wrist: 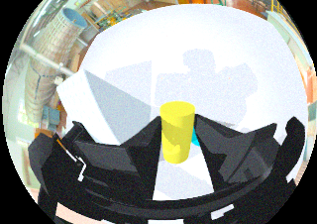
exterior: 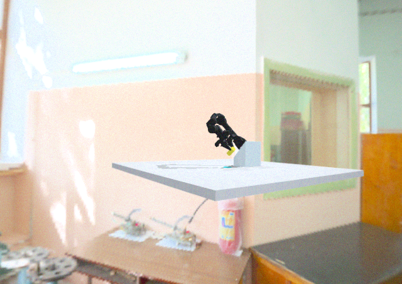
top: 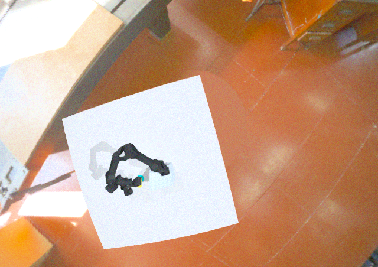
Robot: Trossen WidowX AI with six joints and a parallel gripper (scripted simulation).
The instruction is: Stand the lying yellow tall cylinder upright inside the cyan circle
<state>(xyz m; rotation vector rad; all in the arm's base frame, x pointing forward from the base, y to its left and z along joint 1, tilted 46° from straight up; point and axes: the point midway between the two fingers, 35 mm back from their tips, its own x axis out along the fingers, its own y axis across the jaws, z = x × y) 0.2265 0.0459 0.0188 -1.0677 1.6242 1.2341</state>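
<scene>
The cyan circle lies 12 cm below my gripper tip, 3 cm ahead of it and 2 cm to the right of it. Round my gripper tip: yellow tall cylinder 2 cm to the right, 1 cm below.
</scene>
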